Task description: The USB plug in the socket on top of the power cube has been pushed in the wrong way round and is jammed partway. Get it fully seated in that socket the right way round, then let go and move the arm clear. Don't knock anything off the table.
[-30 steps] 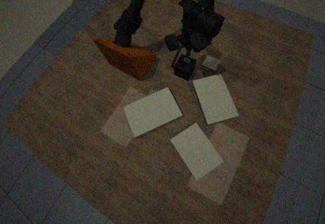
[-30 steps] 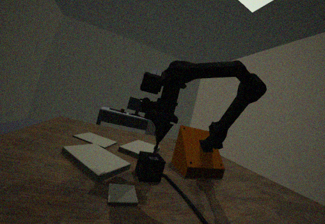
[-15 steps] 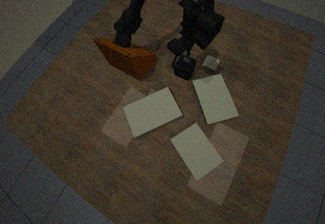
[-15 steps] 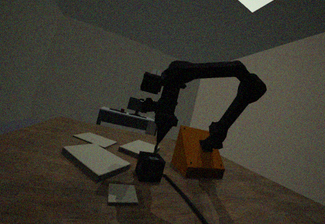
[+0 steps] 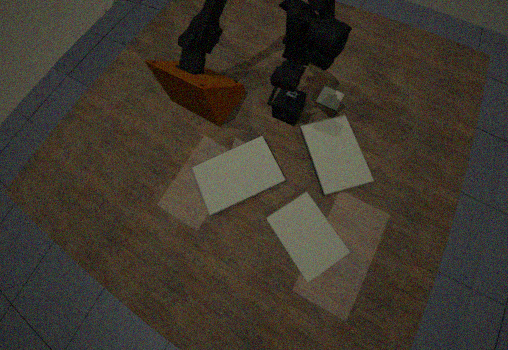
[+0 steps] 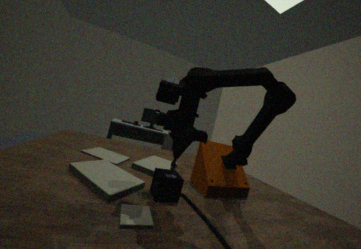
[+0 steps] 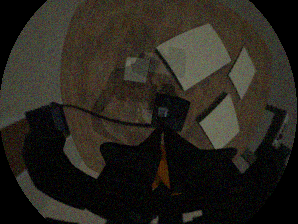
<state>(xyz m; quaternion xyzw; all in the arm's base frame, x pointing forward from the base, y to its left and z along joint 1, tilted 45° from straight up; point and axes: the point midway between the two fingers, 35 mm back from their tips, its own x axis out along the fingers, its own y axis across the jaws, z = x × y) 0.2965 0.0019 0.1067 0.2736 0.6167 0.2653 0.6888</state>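
The USB plug lies 20 mm below my gripper tip.
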